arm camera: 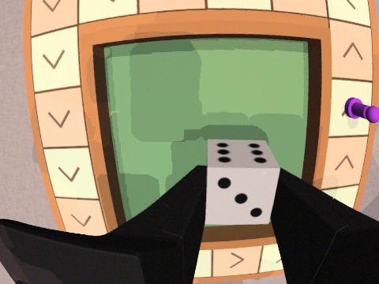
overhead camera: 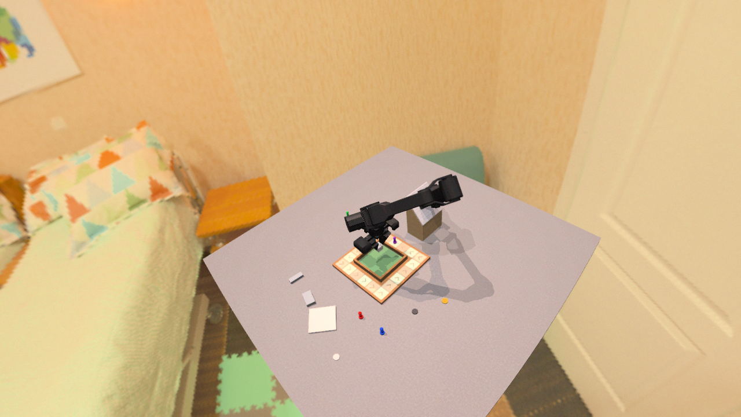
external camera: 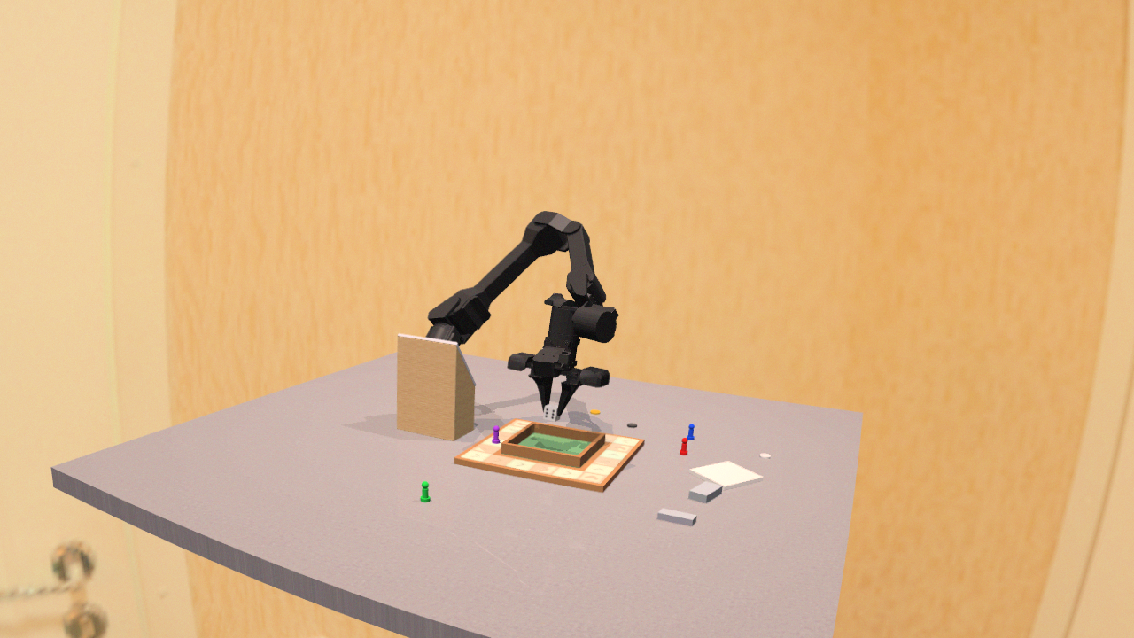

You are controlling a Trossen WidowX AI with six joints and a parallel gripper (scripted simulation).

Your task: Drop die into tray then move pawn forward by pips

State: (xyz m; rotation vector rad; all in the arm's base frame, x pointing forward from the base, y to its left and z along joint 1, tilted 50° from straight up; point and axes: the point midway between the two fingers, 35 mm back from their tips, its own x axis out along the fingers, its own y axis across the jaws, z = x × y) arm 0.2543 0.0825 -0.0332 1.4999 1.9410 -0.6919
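Now: the purple pawn 100 mm behind my gripper tip, 30 mm to the right of it and 60 mm below it. Also, from my gripper tip: white die (right at my gripper tip); red pawn (210 mm ahead, 170 mm to the left, 70 mm below); green dice tray (10 mm to the left, 80 mm below).
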